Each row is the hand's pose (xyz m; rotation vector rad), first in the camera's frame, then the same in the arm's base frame.
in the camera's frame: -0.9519 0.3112 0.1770 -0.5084 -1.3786 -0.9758
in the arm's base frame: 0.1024 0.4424 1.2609 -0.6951 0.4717 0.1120
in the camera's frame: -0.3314 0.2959 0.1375 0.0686 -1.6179 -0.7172
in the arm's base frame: -0.2455 0.5788 0.7637 -0.1994 0.4287 -0.2239
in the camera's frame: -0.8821 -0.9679 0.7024 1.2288 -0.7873 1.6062
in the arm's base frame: 0.6152 -0.6140 0.5274 2.2716 0.7435 -0.1070
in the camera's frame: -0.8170 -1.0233 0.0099 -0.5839 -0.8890 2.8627
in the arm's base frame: -0.0078 -0.8125 0.7709 2.2049 -0.5505 1.8005
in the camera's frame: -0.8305 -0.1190 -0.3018 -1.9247 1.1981 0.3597
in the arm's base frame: -0.3374 -0.0423 1.2327 0.8846 -1.2593 -2.2995
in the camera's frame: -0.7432 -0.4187 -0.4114 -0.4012 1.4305 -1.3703
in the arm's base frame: -0.4529 -0.3264 1.1087 1.8619 -2.1653 0.0520
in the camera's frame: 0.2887 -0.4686 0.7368 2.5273 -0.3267 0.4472
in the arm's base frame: 0.0121 0.1640 -0.2801 1.8289 0.9240 -1.9376
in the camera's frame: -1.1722 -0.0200 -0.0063 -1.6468 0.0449 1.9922
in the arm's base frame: 0.0822 0.0320 1.4126 1.0516 0.3049 2.8840
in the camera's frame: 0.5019 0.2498 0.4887 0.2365 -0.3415 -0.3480
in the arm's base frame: -0.3638 0.8336 -0.0971 -0.0199 1.7466 -0.0683
